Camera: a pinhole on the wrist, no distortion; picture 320 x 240 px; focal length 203.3 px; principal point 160.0 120.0 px. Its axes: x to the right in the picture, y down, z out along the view. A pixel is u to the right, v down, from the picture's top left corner.
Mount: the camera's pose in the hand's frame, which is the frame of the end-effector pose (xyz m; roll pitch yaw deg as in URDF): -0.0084 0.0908 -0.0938 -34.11 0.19 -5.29
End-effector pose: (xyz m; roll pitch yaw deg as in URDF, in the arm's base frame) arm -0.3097 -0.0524 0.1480 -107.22 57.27 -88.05
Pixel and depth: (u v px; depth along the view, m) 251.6 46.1 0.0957
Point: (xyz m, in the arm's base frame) -0.3405 0.0173 0.0584
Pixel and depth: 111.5 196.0 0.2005
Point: -0.3686 0.1907 0.0375
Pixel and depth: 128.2 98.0 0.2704
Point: -0.2433 0.1850 0.0421
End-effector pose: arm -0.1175 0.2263 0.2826 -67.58 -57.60 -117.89
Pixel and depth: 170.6 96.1 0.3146
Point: 0.0516 -0.0155 0.2236
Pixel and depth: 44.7 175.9 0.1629
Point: -0.0860 0.0684 0.0989
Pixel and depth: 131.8 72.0 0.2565
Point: 0.0336 0.0574 0.1920
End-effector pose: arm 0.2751 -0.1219 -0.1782 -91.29 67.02 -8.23
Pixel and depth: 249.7 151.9 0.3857
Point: 0.0595 0.0945 -0.4845
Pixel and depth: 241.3 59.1 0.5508
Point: 0.1980 0.3424 -0.4871
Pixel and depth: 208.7 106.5 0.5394
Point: 0.0572 0.2779 -0.4535
